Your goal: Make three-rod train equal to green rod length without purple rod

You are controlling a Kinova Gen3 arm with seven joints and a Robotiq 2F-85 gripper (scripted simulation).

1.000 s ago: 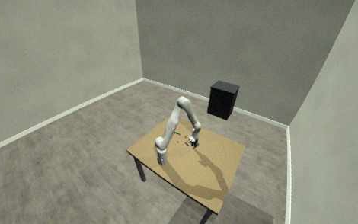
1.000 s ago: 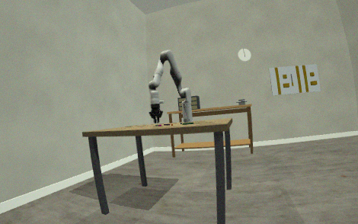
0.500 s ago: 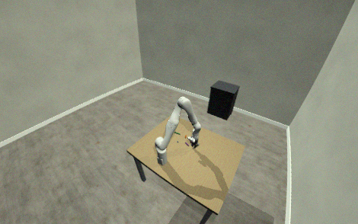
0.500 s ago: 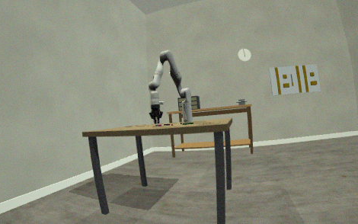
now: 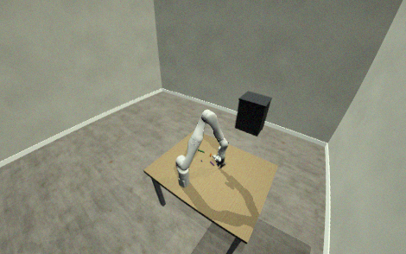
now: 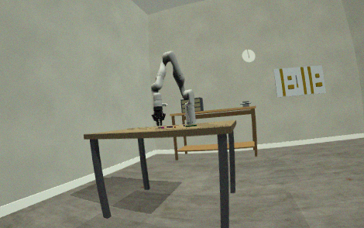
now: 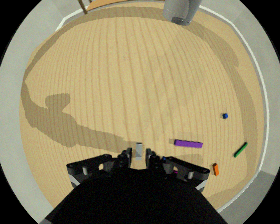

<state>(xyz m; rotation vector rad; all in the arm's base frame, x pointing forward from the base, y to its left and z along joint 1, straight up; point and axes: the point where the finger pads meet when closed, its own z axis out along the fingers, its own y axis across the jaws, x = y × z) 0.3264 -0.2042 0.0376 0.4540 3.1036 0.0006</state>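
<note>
My gripper is now 3 cm above the grey rod. Round my hand: orange rod (16 cm to the left, 12 cm ahead, 3 cm below); purple rod (9 cm to the left, 3 cm below, 2 cm ahead); magenta rod (7 cm ahead, 5 cm to the left, 3 cm below).
</note>
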